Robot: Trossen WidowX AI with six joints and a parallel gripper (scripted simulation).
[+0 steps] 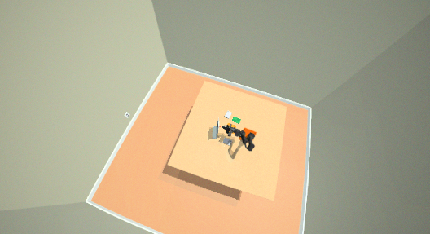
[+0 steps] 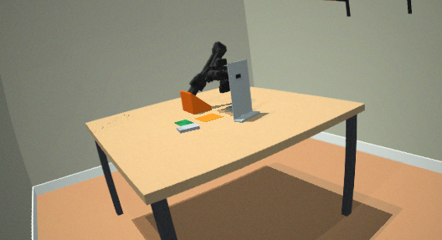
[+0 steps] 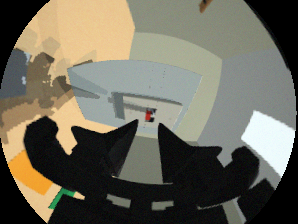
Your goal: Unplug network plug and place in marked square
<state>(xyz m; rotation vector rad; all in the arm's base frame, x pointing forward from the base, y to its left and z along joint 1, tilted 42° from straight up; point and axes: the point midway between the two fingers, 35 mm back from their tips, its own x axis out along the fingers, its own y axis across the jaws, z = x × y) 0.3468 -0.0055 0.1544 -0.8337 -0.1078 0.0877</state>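
My gripper tip is 8 cm above the grey upright panel, 5 cm short of it and 1 cm to the right of it.
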